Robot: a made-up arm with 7 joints. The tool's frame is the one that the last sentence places.
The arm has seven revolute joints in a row. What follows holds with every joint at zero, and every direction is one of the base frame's. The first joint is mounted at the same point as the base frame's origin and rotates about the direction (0.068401, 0.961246, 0.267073), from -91.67 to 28.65 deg. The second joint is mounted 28.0 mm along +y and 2.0 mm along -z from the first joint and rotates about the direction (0.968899, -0.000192, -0.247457), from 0.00 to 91.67 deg. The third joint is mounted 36.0 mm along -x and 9.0 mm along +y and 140.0 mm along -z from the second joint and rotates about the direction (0.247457, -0.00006, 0.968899), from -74.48 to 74.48 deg. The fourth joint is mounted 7.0 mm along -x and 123.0 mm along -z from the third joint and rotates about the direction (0.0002, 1, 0.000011), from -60.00 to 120.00 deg. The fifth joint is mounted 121.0 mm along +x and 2.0 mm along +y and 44.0 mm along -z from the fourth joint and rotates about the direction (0.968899, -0.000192, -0.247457), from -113.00 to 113.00 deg. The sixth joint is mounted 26.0 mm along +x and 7.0 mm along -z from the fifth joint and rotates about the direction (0.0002, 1, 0.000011), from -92.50 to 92.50 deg. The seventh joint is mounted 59.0 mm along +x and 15.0 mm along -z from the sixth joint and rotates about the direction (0.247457, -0.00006, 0.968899), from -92.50 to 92.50 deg. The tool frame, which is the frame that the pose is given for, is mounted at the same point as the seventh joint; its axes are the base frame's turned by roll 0.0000, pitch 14.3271 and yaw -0.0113 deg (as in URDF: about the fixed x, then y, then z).
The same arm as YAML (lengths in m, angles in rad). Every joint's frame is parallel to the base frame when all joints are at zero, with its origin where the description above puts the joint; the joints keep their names.
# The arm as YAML. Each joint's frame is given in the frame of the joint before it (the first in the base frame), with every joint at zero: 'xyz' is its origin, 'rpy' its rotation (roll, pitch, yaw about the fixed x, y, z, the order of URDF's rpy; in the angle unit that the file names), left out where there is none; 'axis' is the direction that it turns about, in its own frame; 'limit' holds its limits. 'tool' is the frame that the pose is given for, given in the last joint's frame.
units:
  length: m
  angle: rad
joints:
  - name: joint 1
    type: revolute
    origin:
      xyz: [0.0, 0.0, 0.0]
    axis: [0.068403, 0.961235, 0.26711]
    limit:
      lower: -1.5999
      upper: 0.5
  - name: joint 2
    type: revolute
    origin:
      xyz: [0.0, 0.028, -0.002]
    axis: [0.968889, -0.0002, -0.247497]
    limit:
      lower: 0.0
      upper: 1.5999
  - name: joint 3
    type: revolute
    origin:
      xyz: [-0.036, 0.009, -0.14]
    axis: [0.247497, -0.0001, 0.968889]
    limit:
      lower: -1.2999
      upper: 1.2999
  - name: joint 4
    type: revolute
    origin:
      xyz: [-0.007, 0.0, -0.123]
    axis: [0.0002, 1.0, 0.0]
    limit:
      lower: -1.0472
      upper: 2.0944
  - name: joint 5
    type: revolute
    origin:
      xyz: [0.121, 0.002, -0.044]
    axis: [0.968889, -0.0002, -0.247497]
    limit:
      lower: -1.9722
      upper: 1.9722
  - name: joint 6
    type: revolute
    origin:
      xyz: [0.026, 0.0, -0.007]
    axis: [0.0002, 1.0, 0.0]
    limit:
      lower: -1.6144
      upper: 1.6144
  - name: joint 7
    type: revolute
    origin:
      xyz: [0.059, 0.0, -0.015]
    axis: [0.247497, -0.0001, 0.968889]
    limit:
      lower: -1.6144
      upper: 1.6144
tool:
  origin:
    xyz: [0.0, 0.0, 0.0]
    rpy: [0.0, 0.2501, -0.0002]

